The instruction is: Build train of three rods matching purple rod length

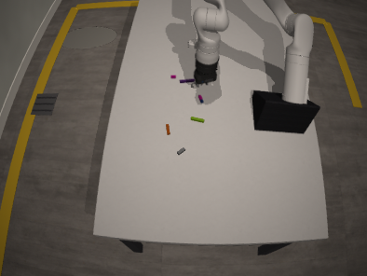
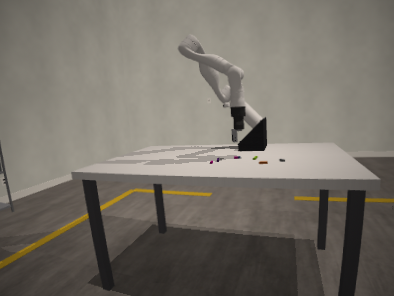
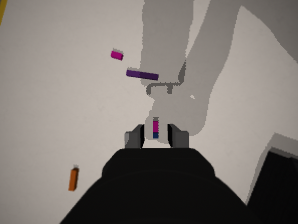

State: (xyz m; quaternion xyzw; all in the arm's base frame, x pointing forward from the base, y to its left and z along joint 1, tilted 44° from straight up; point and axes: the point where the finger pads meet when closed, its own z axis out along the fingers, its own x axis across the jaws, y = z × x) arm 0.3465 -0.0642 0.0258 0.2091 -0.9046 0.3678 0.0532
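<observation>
Now: hand 240 mm to the right of the grey rod, 100 mm above it and 40 mm short of it. From my hand the other things lie so: purple rod 100 mm below, 80 mm to the right, 60 mm ahead; then lime rod 110 mm to the left, 100 mm below; then small blue rod 100 mm below, 20 mm to the left, 10 mm behind.
</observation>
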